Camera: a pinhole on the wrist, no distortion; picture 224 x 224 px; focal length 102.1 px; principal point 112.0 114.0 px. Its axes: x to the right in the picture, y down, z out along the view. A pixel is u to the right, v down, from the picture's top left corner.
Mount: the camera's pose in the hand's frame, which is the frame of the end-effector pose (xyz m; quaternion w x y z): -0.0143 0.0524 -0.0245 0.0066 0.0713 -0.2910 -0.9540
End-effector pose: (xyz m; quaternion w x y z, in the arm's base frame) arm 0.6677 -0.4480 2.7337 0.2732 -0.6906 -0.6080 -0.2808
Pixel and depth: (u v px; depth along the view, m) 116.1 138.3 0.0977
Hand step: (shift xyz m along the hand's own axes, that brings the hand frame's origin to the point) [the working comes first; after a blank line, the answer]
In the camera's frame: 0.0039 0.0233 0.0977

-0.0325 0.0870 0.0681
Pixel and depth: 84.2 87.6 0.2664
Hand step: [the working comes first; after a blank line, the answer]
In the camera's frame: -0.0725 -0.0689 0.2664

0.0222 0.2612 0.1653
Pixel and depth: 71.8 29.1 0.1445
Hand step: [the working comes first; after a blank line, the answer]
In the camera's frame: -0.0569 -0.1202 0.1445

0.0253 0.2354 0.0347
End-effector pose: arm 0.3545 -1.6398 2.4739 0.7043 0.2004 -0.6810 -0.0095
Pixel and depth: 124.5 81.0 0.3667
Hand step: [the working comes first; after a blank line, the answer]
In the camera's frame: 0.0449 -0.1185 0.3667

-0.1066 0.3517 0.2045
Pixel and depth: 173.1 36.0 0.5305
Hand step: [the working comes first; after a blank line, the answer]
In the camera's frame: 0.3175 -0.4053 0.5305

-0.3910 0.6659 0.1434
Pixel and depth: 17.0 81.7 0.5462
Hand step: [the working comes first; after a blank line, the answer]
In the camera's frame: -0.5082 -0.1728 0.5462

0.4173 0.5262 0.3947
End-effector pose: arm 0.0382 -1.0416 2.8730 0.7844 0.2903 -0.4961 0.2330
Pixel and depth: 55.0 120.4 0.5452
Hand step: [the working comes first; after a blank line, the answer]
In the camera's frame: -0.3044 0.0342 0.5452

0.2097 0.3427 0.4821
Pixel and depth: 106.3 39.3 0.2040
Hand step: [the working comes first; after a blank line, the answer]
In the camera's frame: -0.0114 -0.1493 0.2040

-0.0273 0.2901 0.0614
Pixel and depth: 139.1 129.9 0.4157
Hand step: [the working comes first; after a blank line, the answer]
In the camera's frame: 0.1103 0.0647 0.4157

-0.1835 0.2231 0.3380
